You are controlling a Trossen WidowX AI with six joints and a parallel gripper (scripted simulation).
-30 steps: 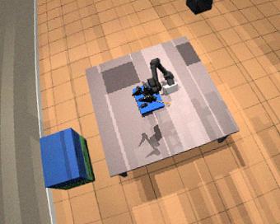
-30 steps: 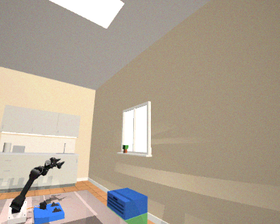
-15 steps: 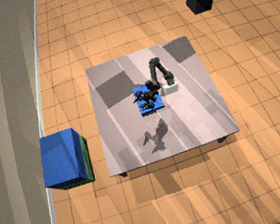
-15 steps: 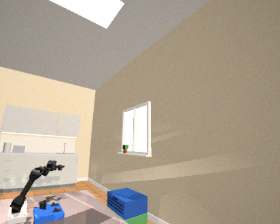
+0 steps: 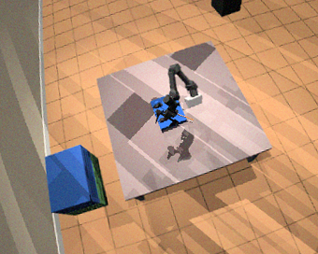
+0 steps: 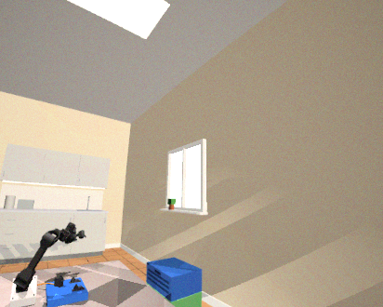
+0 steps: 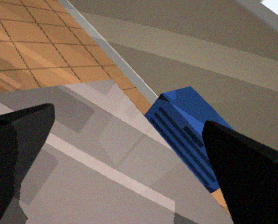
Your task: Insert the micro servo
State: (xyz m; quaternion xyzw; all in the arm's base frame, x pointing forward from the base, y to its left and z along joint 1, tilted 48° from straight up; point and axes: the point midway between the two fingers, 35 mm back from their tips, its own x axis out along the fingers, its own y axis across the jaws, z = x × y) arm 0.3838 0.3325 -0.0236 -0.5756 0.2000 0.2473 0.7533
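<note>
My gripper tip is now 31 cm above the blue deck, 26 cm to the left of it and 18 cm past it.
</note>
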